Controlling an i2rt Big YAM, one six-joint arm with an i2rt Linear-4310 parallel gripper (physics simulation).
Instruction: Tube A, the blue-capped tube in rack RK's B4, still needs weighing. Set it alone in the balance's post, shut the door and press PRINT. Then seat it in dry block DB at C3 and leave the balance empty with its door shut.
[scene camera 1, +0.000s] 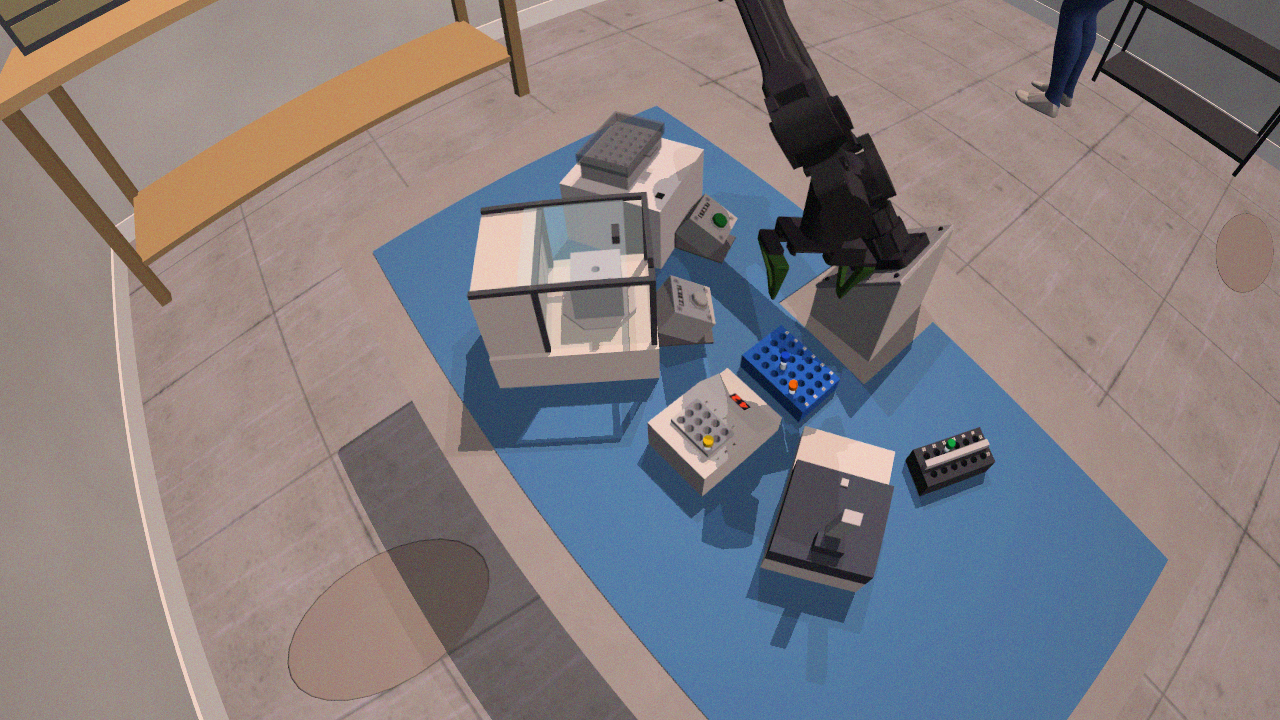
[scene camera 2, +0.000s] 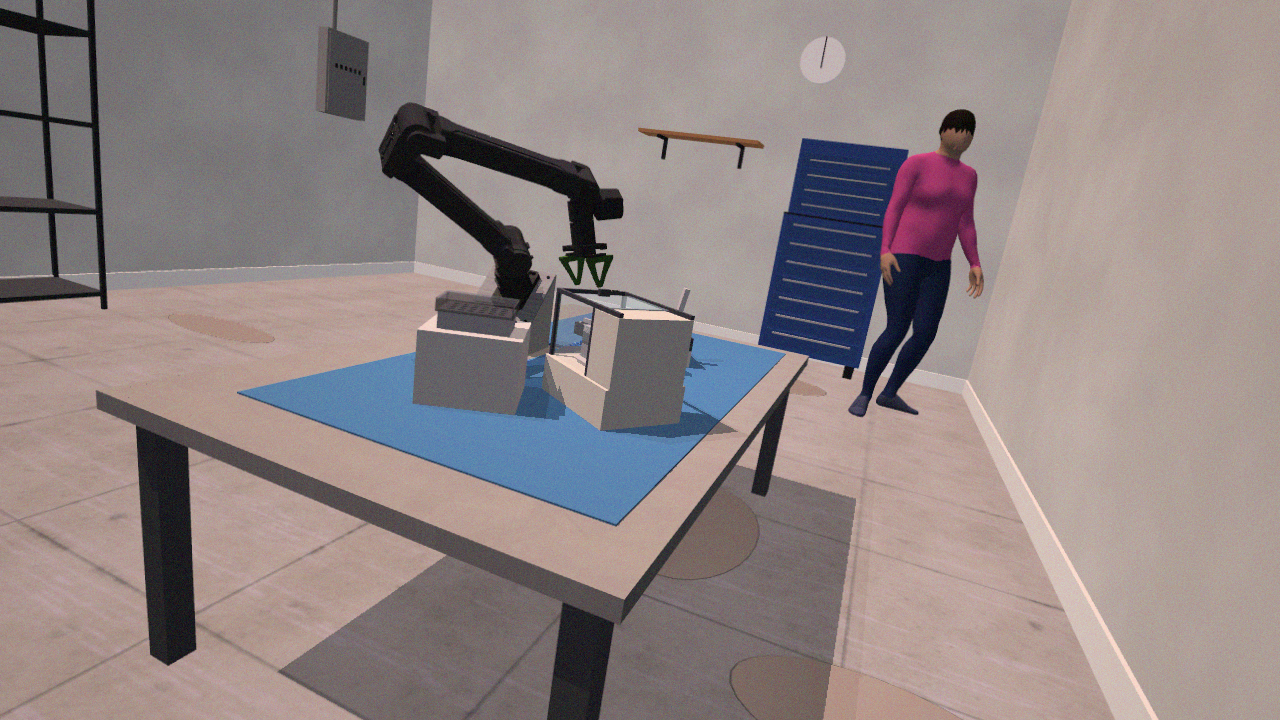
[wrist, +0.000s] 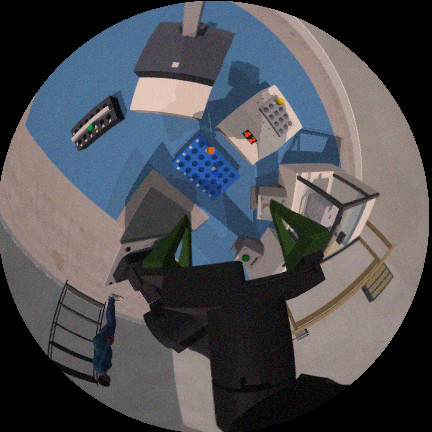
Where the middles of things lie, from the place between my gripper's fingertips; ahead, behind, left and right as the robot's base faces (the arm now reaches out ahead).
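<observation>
Box with a green button (scene camera 1: 704, 231): from my hand, 100 mm behind, 290 mm to the right, 150 mm below. Lidded box (scene camera 2: 472, 355): 50 mm behind my hand, 400 mm to the right, 90 mm below. Balance (scene camera 1: 563, 291): 180 mm ahead of my hand, 270 mm to the right, 80 mm below.
</observation>
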